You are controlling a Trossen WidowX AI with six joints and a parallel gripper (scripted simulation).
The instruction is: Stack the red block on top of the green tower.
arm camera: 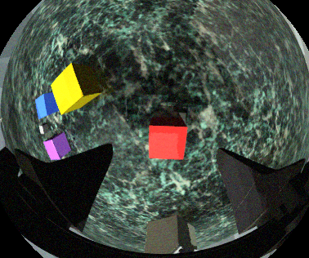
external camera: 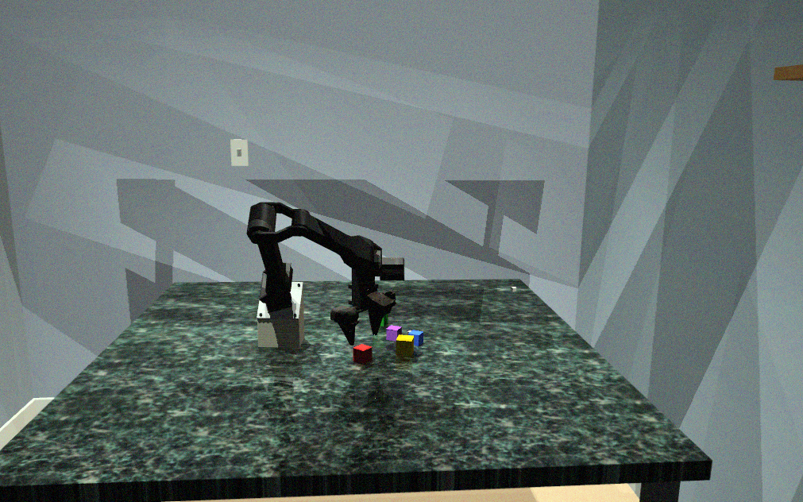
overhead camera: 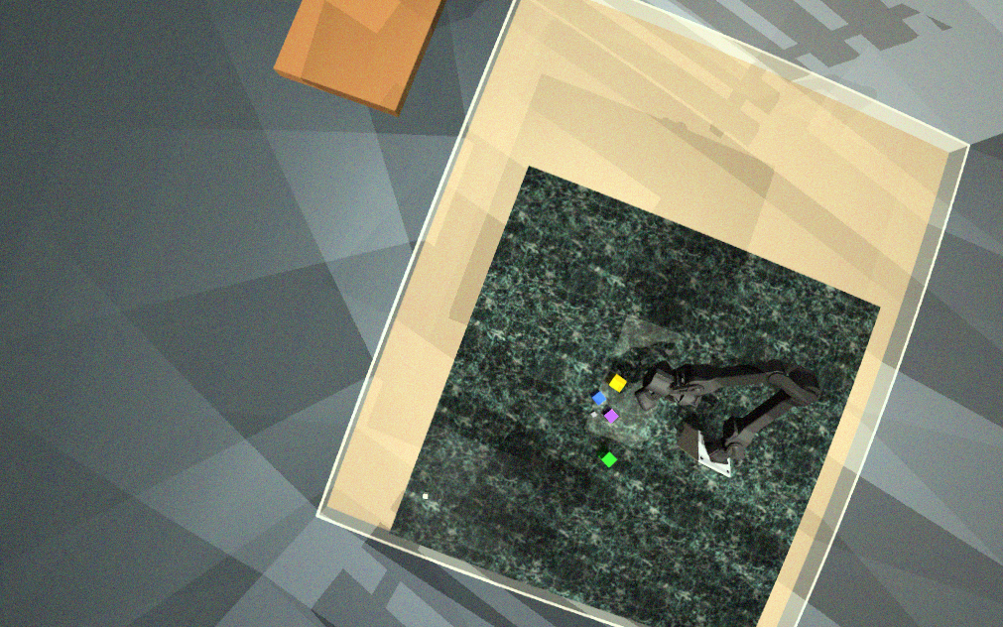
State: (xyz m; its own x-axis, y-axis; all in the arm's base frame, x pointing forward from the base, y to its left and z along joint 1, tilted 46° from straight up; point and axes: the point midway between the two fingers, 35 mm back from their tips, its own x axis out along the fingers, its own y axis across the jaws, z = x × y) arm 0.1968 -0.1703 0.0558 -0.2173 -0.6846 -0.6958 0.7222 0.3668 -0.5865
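Now: the red block 4 cm below my gripper tip. Round my gripper tip: purple block: 11 cm ahead, 14 cm to the left, 4 cm below; yellow block: 11 cm ahead, 3 cm to the left, 3 cm below; blue block: 16 cm ahead, 9 cm to the left, 4 cm below.
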